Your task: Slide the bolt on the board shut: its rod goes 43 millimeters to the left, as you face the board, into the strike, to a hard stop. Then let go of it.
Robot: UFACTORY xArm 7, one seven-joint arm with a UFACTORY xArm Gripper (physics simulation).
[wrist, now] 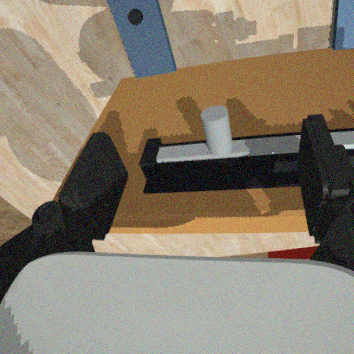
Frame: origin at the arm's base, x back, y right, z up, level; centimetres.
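Where they show: gripper, fingertip midpoint: (202,147).
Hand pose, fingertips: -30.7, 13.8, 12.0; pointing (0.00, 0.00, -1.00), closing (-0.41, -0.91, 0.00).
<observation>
After its pixels a point has its place, as x, y, z.
The brown board (260,85) {-34.3, 11.9, 2.4} lies across the wrist view. On it is a long black housing (220,175) {-33.1, 14.3, 11.5} with the bolt's flat light-grey rod (275,145) {-33.3, 11.2, 10.7} along its top. A grey cylindrical knob (217,132) {-30.9, 13.2, 11.1} stands upright from the rod, nearer the housing's left end in the view. My gripper (202,147) {-30.7, 13.8, 12.0} is open wide, with one black finger left of the housing's end and the other at the right, covering part of the housing and rod. The knob is between the two fingers in the view, apart from both. I cannot tell which part is the strike.
A blue strap with a dark hole (149,47) {-28.4, 19.3, -2.4} extends from the board's far edge at the upper left. Another blue piece (345,25) {-35.3, 4.4, -2.4} shows at the upper right. A red object (292,253) shows partly near the right finger. Pale wood-grain surface lies around the board.
</observation>
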